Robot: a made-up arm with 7 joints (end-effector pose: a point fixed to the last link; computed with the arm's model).
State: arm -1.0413 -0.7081 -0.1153 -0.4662 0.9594 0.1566 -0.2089
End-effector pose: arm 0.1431 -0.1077 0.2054 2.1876 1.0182 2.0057
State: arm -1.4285 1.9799 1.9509 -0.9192 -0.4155 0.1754 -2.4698
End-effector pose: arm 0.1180 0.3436 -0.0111 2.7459 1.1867 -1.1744
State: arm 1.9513 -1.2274 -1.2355 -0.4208 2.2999 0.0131 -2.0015
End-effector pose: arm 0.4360 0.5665 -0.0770 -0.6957 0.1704 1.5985
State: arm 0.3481 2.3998 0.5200 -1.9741 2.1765 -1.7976 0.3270
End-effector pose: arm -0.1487 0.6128 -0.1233 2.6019 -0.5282 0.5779
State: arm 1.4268 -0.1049 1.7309 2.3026 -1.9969 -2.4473 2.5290
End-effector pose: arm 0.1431 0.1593 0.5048 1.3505 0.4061 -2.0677
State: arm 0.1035 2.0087 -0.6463 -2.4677 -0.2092 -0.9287 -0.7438
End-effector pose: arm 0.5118 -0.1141 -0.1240 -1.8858 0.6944 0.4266
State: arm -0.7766 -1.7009 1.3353 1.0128 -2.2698 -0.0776 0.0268
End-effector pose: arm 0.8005 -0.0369 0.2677 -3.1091 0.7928 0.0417
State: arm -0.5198 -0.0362 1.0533 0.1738 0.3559 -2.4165 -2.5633
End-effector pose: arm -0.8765 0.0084 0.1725 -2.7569 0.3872 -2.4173
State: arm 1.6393 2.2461 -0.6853 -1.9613 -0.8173 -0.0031 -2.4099
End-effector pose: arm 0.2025 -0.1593 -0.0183 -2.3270 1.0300 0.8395
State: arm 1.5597 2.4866 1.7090 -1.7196 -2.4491 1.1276 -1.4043
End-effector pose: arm 0.7557 -0.4043 -0.1527 -3.0434 -0.4289 0.0312
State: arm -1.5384 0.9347 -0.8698 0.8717 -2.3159 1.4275 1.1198
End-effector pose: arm -0.3236 0.0079 0.4610 0.0821 -0.1569 -2.1376
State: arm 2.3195 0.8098 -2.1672 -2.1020 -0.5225 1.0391 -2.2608
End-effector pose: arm -0.4012 0.4816 0.3535 -0.9735 0.0204 1.2474
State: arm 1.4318 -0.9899 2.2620 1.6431 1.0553 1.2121 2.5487
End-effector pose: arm 0.6053 0.3912 0.1856 0.2202 0.5283 -0.3720
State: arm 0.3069 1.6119 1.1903 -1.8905 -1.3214 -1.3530 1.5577
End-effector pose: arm -0.0670 0.3949 0.1095 -2.8031 0.9232 1.9611
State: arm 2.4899 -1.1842 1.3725 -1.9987 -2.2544 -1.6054 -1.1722
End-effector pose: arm 1.0829 -0.1708 -0.0569 -1.4906 -0.1810 0.1798
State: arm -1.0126 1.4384 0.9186 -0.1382 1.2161 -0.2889 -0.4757
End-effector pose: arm 0.1723 0.2022 -0.0001 0.5940 -0.0169 -0.3773
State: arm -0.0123 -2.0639 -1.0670 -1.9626 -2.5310 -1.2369 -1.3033
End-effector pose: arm 1.2022 -0.2550 0.1253 -1.5028 0.1231 0.2875
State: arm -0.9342 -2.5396 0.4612 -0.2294 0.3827 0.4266 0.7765
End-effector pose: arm 0.3876 0.2811 0.4178 1.7278 -0.8210 2.7367
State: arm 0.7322 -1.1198 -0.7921 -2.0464 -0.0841 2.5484 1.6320
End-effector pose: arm 0.4001 -0.2648 0.5025 -1.5280 0.5900 2.3896
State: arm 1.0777 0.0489 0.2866 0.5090 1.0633 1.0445 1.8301
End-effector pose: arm -0.3130 0.4200 0.1301 2.3562 -0.1311 -2.8032
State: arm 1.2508 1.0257 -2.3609 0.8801 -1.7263 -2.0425 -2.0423
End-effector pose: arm 0.0888 0.2235 0.8462 1.0029 -1.0144 -0.0512
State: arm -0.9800 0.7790 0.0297 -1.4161 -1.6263 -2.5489 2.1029
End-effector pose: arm 0.3116 -0.2870 0.3802 -2.7651 0.2612 1.7628
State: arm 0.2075 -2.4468 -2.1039 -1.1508 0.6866 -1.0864 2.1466
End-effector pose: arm 0.3862 -0.4270 0.1120 -1.9882 0.5870 -0.6554
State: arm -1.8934 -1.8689 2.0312 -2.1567 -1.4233 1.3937 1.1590
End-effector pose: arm 0.6586 -0.3764 0.6055 0.0274 -0.3636 1.6044
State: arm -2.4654 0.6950 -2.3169 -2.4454 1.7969 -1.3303 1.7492
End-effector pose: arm -0.6359 0.2895 0.1005 -2.0992 -0.8211 -1.7420
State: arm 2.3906 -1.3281 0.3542 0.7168 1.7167 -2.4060 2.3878
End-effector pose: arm 0.5513 0.4868 -0.5147 -0.5936 -0.2238 -0.5960
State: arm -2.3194 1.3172 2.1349 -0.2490 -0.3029 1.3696 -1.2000
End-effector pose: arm -0.7362 0.2376 0.3832 1.2558 0.1764 -2.7493
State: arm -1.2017 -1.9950 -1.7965 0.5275 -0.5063 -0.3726 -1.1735
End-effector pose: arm 0.4451 -0.4849 -0.0144 -1.1822 0.4645 -1.3685
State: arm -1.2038 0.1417 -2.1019 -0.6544 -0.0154 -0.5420 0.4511
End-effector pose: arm -0.2807 -0.1594 -0.1118 -0.3978 0.6282 -2.6601
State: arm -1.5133 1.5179 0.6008 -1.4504 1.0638 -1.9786 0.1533
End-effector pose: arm 0.3097 0.0039 0.8003 -2.0403 0.4936 -0.3933
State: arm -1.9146 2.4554 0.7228 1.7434 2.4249 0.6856 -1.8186
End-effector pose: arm 0.2878 0.0833 0.5486 -1.8317 -0.9557 -1.2475
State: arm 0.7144 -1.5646 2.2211 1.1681 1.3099 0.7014 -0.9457
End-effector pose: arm 0.3740 0.5426 0.5199 0.0610 -0.3104 2.0456
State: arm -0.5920 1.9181 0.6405 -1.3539 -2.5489 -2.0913 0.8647
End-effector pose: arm -0.3733 0.5050 0.3288 3.1159 0.5288 0.9649
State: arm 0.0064 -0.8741 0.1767 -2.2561 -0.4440 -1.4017 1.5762
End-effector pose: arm 0.4020 -0.0795 0.1371 -0.7055 -0.2996 0.3128
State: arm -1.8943 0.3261 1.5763 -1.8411 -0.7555 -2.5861 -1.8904
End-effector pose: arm 0.3297 -0.3158 1.1161 -2.7475 -1.0189 0.3610
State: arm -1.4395 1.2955 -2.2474 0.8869 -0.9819 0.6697 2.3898
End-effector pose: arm 0.0178 0.1412 0.3205 0.5508 -0.1983 -0.2477
